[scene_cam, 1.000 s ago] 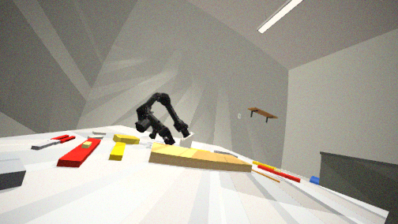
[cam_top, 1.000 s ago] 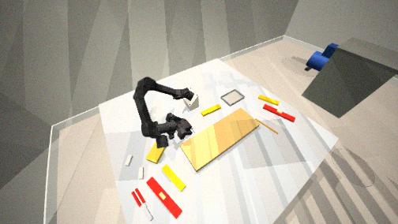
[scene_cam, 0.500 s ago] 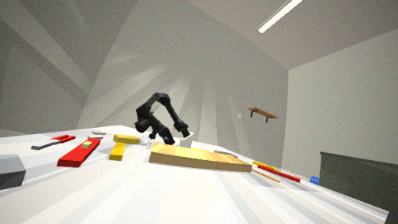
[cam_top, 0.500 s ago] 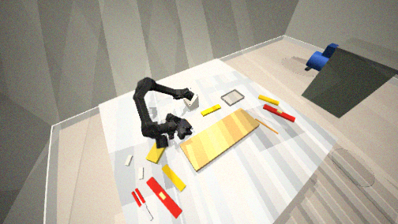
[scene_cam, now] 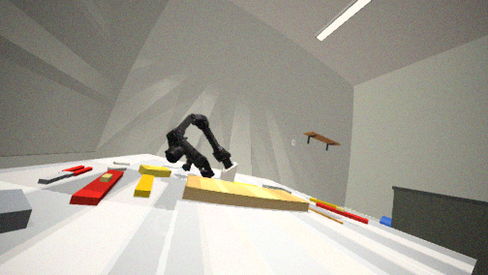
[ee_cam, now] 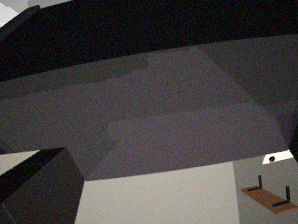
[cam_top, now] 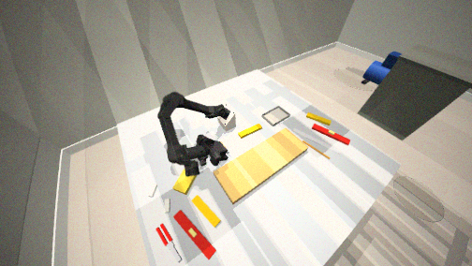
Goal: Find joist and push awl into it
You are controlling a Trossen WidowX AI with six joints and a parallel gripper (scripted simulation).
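The stud finder is 20 mm behind my gripper tip and 10 mm below it. From my gripper tip the other things lie so: awl 10 mm ahead, 30 mm to the left, 60 mm below; then orange pencil 360 mm ahead, 430 mm to the left, 60 mm below; then grey-framed tray 20 mm ahead, 470 mm to the left, 50 mm below.
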